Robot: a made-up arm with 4 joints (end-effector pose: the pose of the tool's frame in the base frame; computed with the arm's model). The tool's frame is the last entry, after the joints.
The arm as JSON. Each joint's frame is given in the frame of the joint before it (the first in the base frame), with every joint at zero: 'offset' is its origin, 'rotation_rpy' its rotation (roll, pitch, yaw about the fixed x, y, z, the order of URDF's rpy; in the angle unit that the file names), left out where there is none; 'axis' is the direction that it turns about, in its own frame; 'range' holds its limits. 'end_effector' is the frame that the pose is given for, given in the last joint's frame.
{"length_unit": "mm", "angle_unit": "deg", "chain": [
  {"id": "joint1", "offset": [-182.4, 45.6, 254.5], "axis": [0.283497, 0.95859, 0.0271], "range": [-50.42, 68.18]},
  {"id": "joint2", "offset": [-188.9, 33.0, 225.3], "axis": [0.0, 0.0, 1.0], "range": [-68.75, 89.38]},
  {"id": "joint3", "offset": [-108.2, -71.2, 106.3], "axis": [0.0, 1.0, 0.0], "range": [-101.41, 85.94]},
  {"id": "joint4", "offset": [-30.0, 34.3, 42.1], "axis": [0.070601, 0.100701, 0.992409], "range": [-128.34, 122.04]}
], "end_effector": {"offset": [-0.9, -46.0, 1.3], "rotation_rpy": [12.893, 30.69, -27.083]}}
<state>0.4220 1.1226 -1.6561 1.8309</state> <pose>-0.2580 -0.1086 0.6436 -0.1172 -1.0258 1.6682</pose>
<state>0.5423 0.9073 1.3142 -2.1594</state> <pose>-0.1850 -0.0675 0.7125 -1.0444 0.2058 -1.2659</pose>
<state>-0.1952 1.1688 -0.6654 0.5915</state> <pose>-0.4207 -0.0574 0.5827 0.0244 -0.0627 1.2852</pose>
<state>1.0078 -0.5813 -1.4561 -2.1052</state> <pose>-0.1397 0.0391 0.6870 1.0411 -1.0743 -2.5148</pose>
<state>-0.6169 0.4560 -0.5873 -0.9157</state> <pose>-0.6465 -0.0159 0.3585 0.9357 -0.6630 -0.4753</pose>
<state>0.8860 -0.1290 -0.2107 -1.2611</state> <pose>-0.1686 -0.0686 0.7666 0.1185 0.6567 -1.9569</pose>
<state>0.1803 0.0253 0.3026 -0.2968</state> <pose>-0.4351 -0.0279 0.6882 0.2438 0.8571 -0.8514</pose>
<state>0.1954 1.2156 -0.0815 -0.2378</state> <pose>-0.2761 -0.1153 0.6426 0.2501 0.6748 0.4657</pose>
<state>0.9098 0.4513 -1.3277 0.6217</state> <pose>-0.1214 -0.1593 0.6571 0.7378 0.0996 0.3798</pose>
